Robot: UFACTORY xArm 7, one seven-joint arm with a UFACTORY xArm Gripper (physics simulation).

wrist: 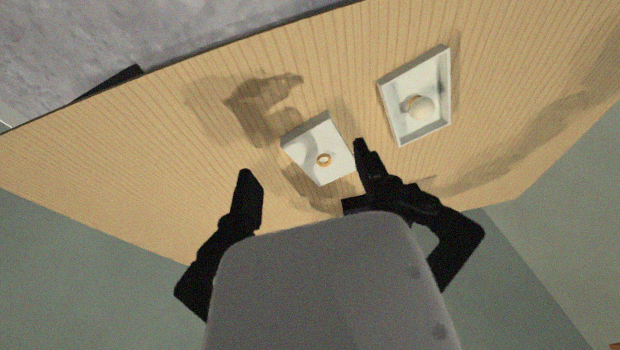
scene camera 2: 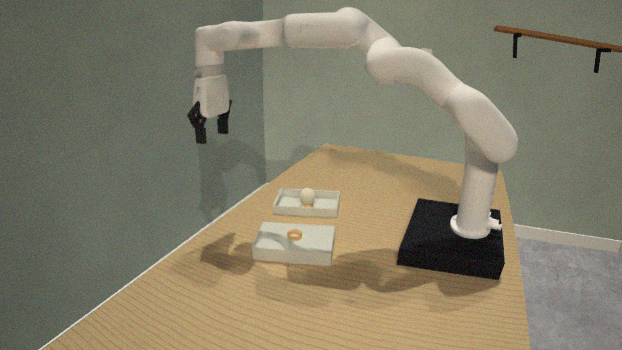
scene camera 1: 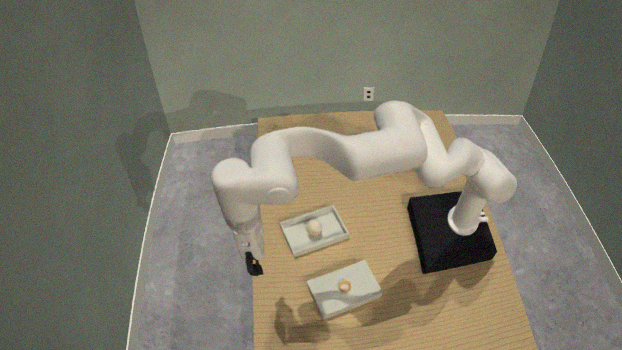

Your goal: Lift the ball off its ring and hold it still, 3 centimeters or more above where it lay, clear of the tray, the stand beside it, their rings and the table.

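Places are measured from the arm's base along level axes (x left, y back, z up), in centimetres.
Pixels of known places: gripper, fingertip midpoint: (wrist: pixel 303 165) (scene camera 2: pixel 212 138) (scene camera 1: pixel 256 257); arm's base, link origin: (scene camera 2: pixel 470 226) (scene camera 1: pixel 463 220).
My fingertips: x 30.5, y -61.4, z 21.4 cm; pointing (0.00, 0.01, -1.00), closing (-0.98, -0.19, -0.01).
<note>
For each thing: its middle in the pictures, then the offset to it from my fingertips. "*": a spot on its surface instead. Level surfaces: height alone.
- cream ball, body centre: (wrist: pixel 421 108) (scene camera 2: pixel 307 196) (scene camera 1: pixel 313 226) dx -27.0, dy +9.9, dz -23.5 cm
- shallow pale tray, body centre: (wrist: pixel 416 104) (scene camera 2: pixel 307 202) (scene camera 1: pixel 314 230) dx -27.0, dy +9.9, dz -25.7 cm
- empty orange ring, surface spot: (scene camera 2: pixel 294 239) (wrist: pixel 318 163) (scene camera 1: pixel 348 291) * dx -3.9, dy +22.5, dz -23.0 cm
- wooden table, surface height: dz -27.1 cm
The cream ball (scene camera 1: pixel 314 226) (scene camera 2: pixel 307 195) (wrist: pixel 422 108) rests on its orange ring (scene camera 1: pixel 316 235) (scene camera 2: pixel 307 205) (wrist: pixel 412 101) inside the shallow pale tray (scene camera 1: pixel 322 246) (scene camera 2: pixel 305 212) (wrist: pixel 425 75). The pale block-like stand (scene camera 1: pixel 360 277) (scene camera 2: pixel 315 256) (wrist: pixel 332 135) beside it bears an empty orange ring (scene camera 1: pixel 345 291) (scene camera 2: pixel 294 239) (wrist: pixel 324 165). My gripper (scene camera 1: pixel 254 271) (scene camera 2: pixel 212 138) (wrist: pixel 303 165) is open and empty. In scene camera 2 it hangs high, to the left of the tray and stand, fingers pointing down. The ring under the ball is partly hidden.
The wooden table (scene camera 1: pixel 385 215) (scene camera 2: pixel 350 320) (wrist: pixel 150 175) carries the tray, the stand and the arm's black base (scene camera 1: pixel 432 250) (scene camera 2: pixel 450 257). The tray has low raised walls around the ball. A wooden rail (scene camera 2: pixel 560 37) is on the wall. The arm reaches high across the table.
</note>
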